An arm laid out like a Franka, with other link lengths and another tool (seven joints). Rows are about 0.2 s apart.
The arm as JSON. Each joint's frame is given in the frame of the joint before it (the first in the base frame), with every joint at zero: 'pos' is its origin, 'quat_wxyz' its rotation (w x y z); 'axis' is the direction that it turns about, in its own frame. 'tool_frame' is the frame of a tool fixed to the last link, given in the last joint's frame.
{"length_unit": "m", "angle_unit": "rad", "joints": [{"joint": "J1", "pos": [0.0, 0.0, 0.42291], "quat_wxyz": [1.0, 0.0, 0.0, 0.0], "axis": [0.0, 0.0, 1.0]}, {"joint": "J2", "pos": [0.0, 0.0, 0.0], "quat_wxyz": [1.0, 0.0, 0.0, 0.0], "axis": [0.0, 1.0, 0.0]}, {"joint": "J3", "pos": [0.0, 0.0, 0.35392], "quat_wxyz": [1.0, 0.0, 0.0, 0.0], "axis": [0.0, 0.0, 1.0]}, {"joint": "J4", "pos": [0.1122, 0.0, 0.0], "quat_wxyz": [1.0, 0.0, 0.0, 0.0], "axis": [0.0, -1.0, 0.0]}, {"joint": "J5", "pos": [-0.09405, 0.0, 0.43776], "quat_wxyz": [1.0, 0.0, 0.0, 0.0], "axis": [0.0, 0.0, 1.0]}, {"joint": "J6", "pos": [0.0, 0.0, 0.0], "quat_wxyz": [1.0, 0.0, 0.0, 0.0], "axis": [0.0, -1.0, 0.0]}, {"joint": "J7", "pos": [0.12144, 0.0, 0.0], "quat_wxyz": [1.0, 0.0, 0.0, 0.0], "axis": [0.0, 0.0, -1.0]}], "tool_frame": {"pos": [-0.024, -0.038, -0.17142], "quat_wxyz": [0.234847, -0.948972, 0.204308, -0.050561]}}
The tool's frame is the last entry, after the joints.
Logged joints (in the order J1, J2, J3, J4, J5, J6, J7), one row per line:
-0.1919, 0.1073, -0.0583, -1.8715, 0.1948, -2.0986, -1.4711
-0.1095, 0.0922, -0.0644, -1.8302, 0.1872, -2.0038, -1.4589
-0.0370, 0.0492, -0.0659, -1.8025, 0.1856, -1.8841, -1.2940
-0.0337, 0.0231, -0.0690, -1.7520, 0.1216, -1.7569, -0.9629
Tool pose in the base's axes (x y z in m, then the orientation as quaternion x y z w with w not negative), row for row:
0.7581, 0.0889, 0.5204, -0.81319, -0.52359, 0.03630, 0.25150
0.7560, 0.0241, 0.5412, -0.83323, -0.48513, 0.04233, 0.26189
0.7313, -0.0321, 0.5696, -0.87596, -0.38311, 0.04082, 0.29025
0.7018, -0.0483, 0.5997, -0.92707, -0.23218, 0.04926, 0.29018
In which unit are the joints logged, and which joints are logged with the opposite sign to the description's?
The joints are logged in radians. Opposite sign: J1, J6.
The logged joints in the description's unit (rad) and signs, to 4 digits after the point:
0.1919, 0.1073, -0.0583, -1.8715, 0.1948, 2.0986, -1.4711
0.1095, 0.0922, -0.0644, -1.8302, 0.1872, 2.0038, -1.4589
0.0370, 0.0492, -0.0659, -1.8025, 0.1856, 1.8841, -1.2940
0.0337, 0.0231, -0.0690, -1.7520, 0.1216, 1.7569, -0.9629

